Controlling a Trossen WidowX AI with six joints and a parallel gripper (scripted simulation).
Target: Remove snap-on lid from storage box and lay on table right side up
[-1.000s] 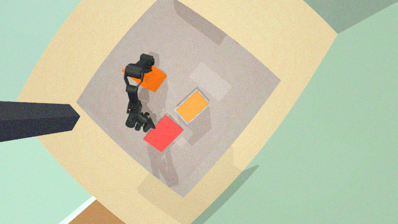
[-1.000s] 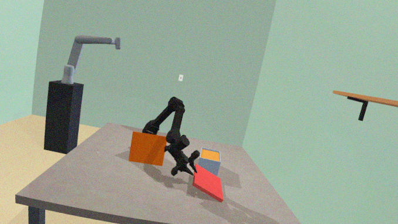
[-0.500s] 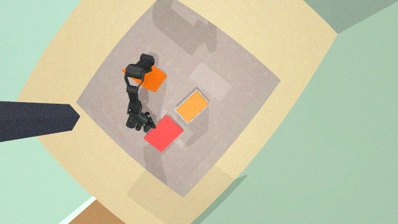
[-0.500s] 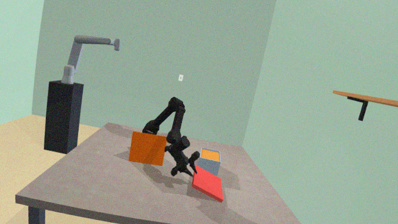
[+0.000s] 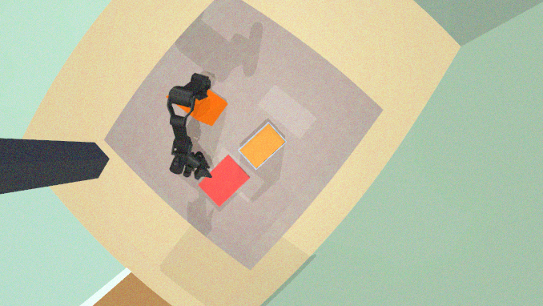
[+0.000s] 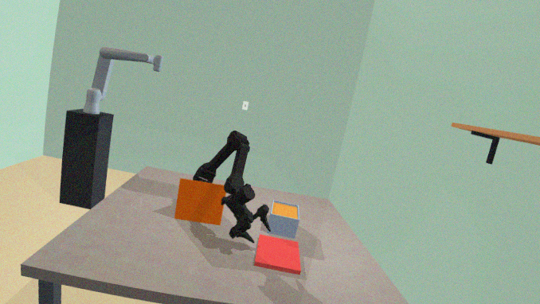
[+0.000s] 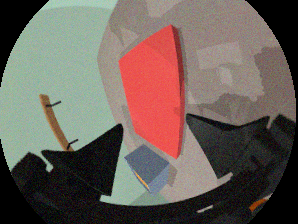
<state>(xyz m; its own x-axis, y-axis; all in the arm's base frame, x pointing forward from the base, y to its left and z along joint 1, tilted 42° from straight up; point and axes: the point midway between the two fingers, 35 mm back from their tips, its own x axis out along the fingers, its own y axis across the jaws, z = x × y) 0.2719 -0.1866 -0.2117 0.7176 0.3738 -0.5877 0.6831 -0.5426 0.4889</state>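
My gripper tip is now 8 cm short of the red lid, 1 cm to the left of it and 5 cm above it. Also, from my gripper tip: storage box (13 cm ahead, 29 cm to the left, 2 cm below).
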